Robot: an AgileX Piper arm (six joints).
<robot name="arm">
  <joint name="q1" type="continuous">
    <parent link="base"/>
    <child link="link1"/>
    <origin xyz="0 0 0.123"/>
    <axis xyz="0 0 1"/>
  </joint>
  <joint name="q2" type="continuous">
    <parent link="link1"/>
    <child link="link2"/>
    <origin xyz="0 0 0"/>
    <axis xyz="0 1 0"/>
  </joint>
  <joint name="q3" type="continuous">
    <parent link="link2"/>
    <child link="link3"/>
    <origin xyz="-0.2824 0 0.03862"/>
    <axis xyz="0 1 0"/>
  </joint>
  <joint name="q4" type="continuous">
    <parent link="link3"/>
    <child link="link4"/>
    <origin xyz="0.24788 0 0.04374"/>
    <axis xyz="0.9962 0 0.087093"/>
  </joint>
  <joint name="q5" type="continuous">
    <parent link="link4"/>
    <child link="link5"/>
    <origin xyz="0 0 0"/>
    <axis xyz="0 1 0"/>
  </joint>
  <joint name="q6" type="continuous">
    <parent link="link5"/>
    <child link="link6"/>
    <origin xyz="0.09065 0 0.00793"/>
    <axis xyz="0.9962 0 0.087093"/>
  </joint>
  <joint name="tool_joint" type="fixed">
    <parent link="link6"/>
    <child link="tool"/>
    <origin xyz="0 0 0" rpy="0 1.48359 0"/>
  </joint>
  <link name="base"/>
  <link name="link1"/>
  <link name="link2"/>
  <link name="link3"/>
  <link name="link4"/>
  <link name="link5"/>
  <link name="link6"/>
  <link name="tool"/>
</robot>
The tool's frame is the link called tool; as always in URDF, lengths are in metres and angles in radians. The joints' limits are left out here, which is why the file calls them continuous.
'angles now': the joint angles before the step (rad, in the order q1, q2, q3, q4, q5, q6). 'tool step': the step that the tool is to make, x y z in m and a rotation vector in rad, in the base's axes. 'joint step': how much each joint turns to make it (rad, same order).
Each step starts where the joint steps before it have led.
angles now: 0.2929, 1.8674, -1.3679, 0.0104, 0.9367, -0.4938
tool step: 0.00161, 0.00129, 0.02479, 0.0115, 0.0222, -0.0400
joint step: 0.0000, -0.0125, -0.0852, 0.0091, 0.1151, 0.0392
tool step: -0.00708, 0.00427, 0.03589, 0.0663, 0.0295, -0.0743
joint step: 0.0030, -0.0390, -0.0877, 0.0582, 0.1326, 0.0706
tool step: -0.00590, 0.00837, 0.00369, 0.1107, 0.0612, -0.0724
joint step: 0.0000, -0.0071, -0.0008, 0.1143, 0.0273, 0.0566
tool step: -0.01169, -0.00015, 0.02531, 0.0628, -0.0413, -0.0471
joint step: 0.0000, -0.0674, 0.0000, 0.0391, 0.0010, 0.0435
